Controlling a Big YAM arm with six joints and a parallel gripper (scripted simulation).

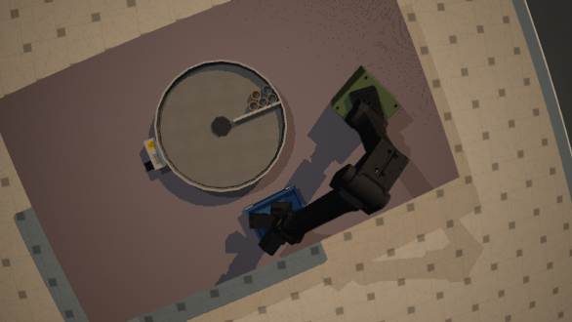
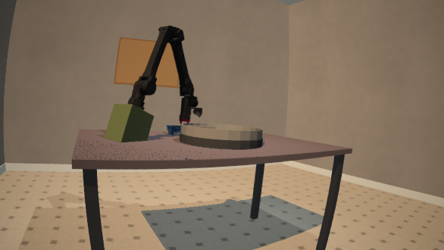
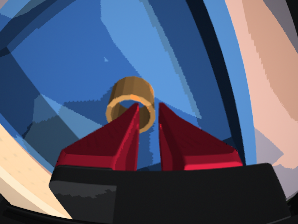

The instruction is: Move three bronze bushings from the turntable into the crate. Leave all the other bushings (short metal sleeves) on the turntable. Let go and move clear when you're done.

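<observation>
The blue crate is 1 cm ahead of my hand, 1 cm to the left of it and 1 cm below it. Round my hand: turntable 10 cm ahead, 34 cm to the right, 2 cm above.
</observation>
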